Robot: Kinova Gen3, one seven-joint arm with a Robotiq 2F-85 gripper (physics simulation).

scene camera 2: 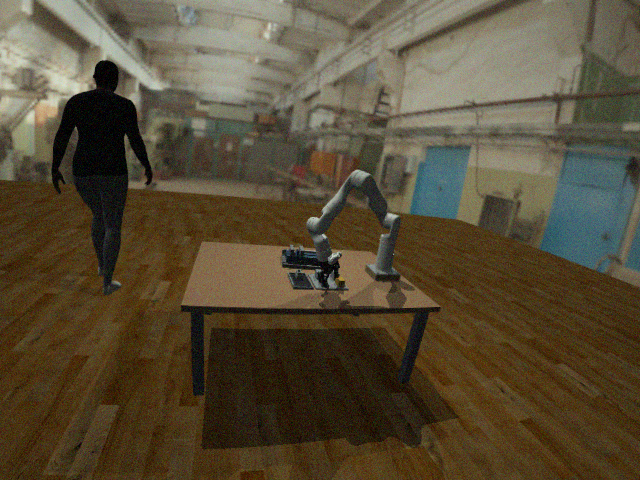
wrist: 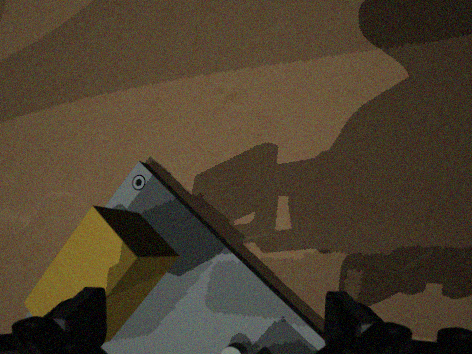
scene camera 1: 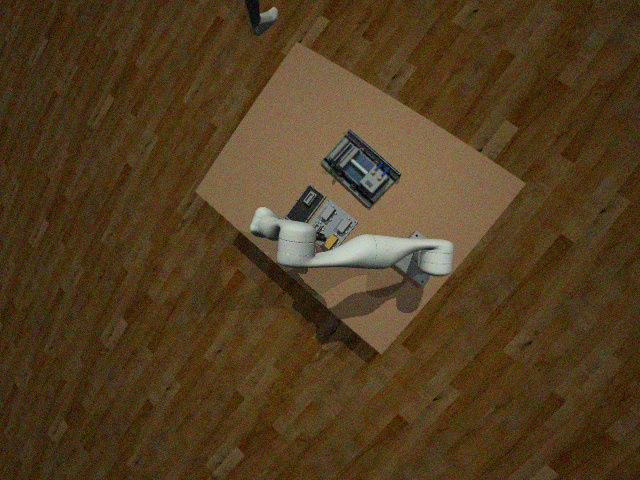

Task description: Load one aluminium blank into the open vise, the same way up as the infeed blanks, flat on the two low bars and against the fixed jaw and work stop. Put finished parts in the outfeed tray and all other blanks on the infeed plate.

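Where they show: gripper, fingertip midpoint: (scene camera 2: 332, 282) (wrist: 215, 315) (scene camera 1: 317, 240); arm's base, origin of the base link: (scene camera 2: 382, 267).
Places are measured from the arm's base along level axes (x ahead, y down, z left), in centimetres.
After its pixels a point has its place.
Observation:
The light grey infeed plate (scene camera 1: 333, 224) @(x 39.7, y 3.3, z 7.4 cm) (wrist: 235, 290) @(x 41.7, y 3.3, z 17.4 cm) carries two grey blanks (scene camera 1: 326, 212) @(x 44.1, y -0.4, z 4.2 cm) (scene camera 1: 344, 225) @(x 34.5, y -0.3, z 5.4 cm) and a yellow block (scene camera 1: 330, 241) @(x 36.4, y -0.3, z 14.3 cm) (scene camera 2: 340, 282) @(x 37.7, y 0.7, z 17.3 cm) (wrist: 85, 255) @(x 36.3, y -0.3, z 15.7 cm). My gripper (scene camera 2: 325, 283) @(x 42.2, y 0.7, z 16.8 cm) (wrist: 215, 315) @(x 42.2, y 0.7, z 16.8 cm) is open, low over the plate; its left finger overlaps the yellow block in the wrist view, its right finger shows at the plate's edge. Nothing is between the fingers. The arm mostly hides the gripper in scene camera 1. The dark outfeed tray (scene camera 1: 301, 209) @(x 56.3, y 3.5, z 8.6 cm) (scene camera 2: 299, 281) @(x 56.1, y 3.5, z 7.9 cm) holds one grey part with a pocket (scene camera 1: 309, 197) @(x 54.8, y 1.4, z 2.1 cm). The vise (scene camera 1: 361, 167) @(x 39.2, y -4.4, z -18.6 cm) (scene camera 2: 299, 258) @(x 48.3, y -0.8, z -15.0 cm) stands behind; its fine details are too small to tell.
The arm (scene camera 1: 372, 251) @(x 16.9, y -44.7, z 6.7 cm) (scene camera 2: 338, 206) @(x 46.5, y -38.0, z 19.4 cm) reaches over the plate from its base (scene camera 1: 413, 260) @(x 2.9, y 0.1, z 4.2 cm) (scene camera 2: 382, 272) @(x 5.0, y 0.1, z 7.2 cm) on the table (scene camera 1: 439, 170) @(x 11.5, y 4.1, z -33.4 cm) (scene camera 2: 232, 279) @(x 89.1, y 4.1, z 2.1 cm). A pin (wrist: 231, 350) @(x 43.1, y 2.5, z 15.3 cm) stands on the plate at the wrist view's bottom. A person (scene camera 2: 103, 134) stands on the floor beyond the table.

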